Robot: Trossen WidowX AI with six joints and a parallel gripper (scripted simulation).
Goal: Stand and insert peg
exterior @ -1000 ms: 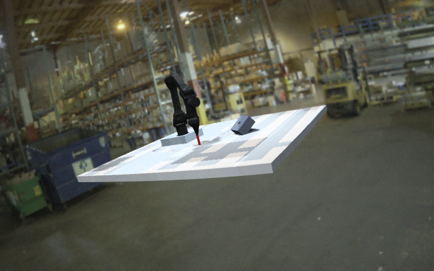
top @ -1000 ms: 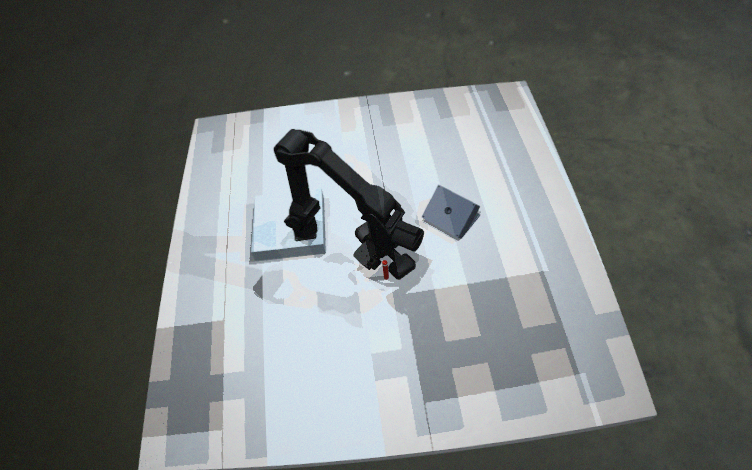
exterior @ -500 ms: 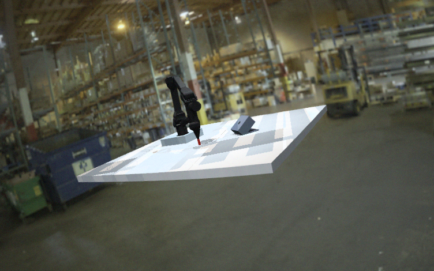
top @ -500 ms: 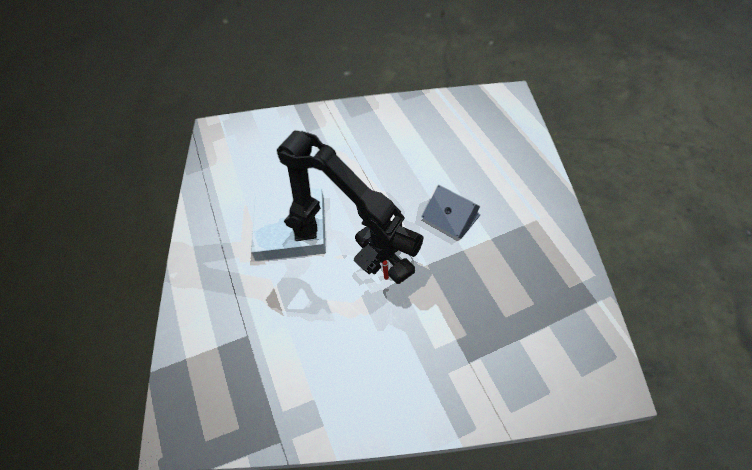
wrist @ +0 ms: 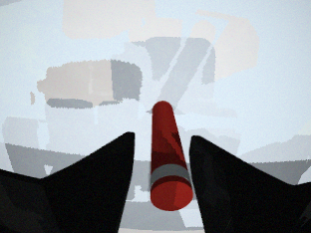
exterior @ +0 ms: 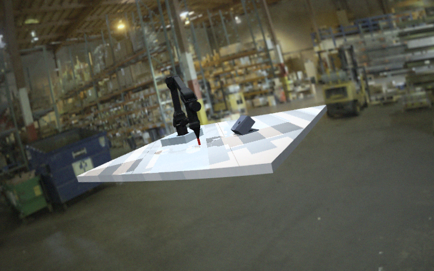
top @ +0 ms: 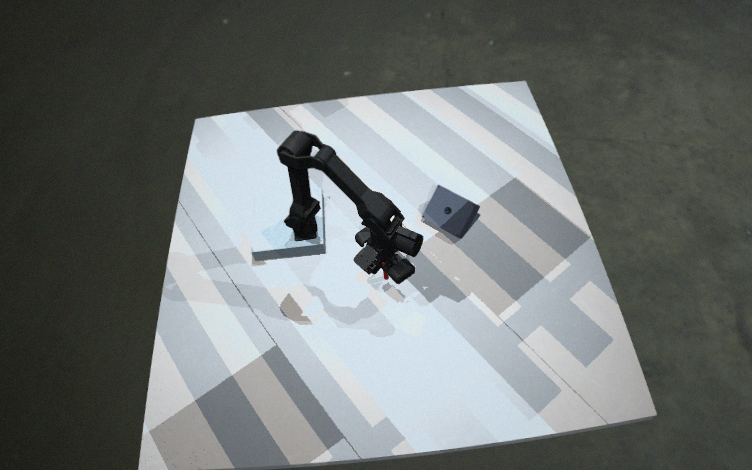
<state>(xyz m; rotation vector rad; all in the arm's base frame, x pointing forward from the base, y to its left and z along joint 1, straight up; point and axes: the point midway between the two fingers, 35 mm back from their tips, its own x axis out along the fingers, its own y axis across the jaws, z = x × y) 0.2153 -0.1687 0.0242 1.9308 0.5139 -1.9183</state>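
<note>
My gripper tip is now 22 cm short of the dark sloped panel and 16 cm to the right of it. The rest, counted from my gripper tip: red peg: 2 cm above.
</note>
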